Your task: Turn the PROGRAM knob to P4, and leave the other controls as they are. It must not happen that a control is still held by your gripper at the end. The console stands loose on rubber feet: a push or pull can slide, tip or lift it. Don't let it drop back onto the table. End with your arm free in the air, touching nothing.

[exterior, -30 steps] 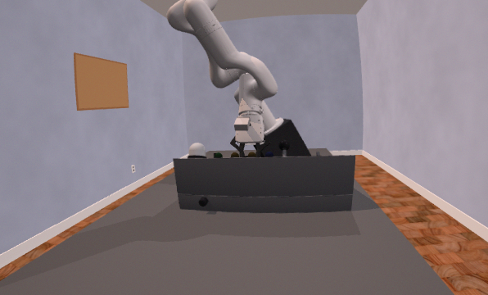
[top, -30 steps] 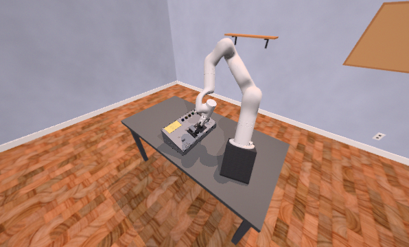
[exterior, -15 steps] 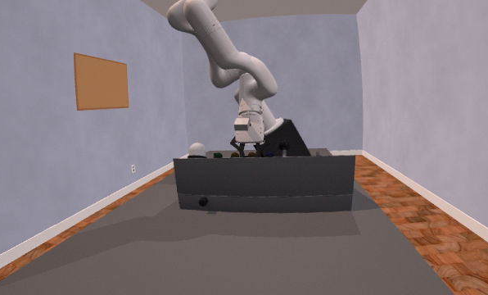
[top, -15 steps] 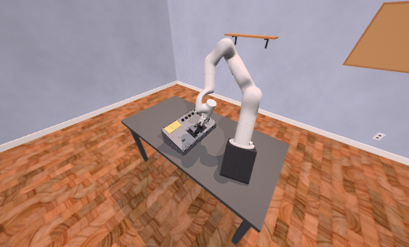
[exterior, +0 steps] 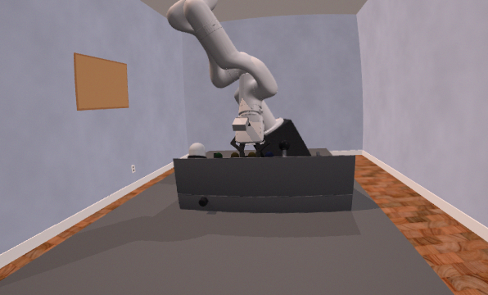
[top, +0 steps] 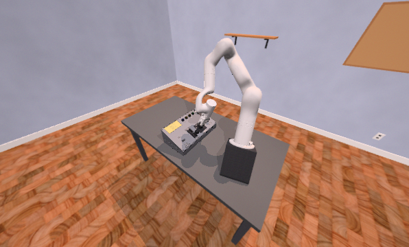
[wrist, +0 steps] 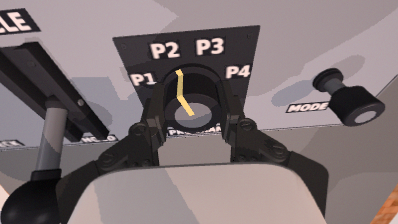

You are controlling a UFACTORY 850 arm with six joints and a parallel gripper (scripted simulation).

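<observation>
Now: the grey console 6 cm to the left of my hand, 3 cm below it and 3 cm ahead of it. Round my hand: mode knob (12 cm to the right, 1 cm ahead); then black ball-ended lever (12 cm to the left, 3 cm behind, 1 cm above); then check toggle (24 cm to the left, 2 cm behind, 1 cm below).
</observation>
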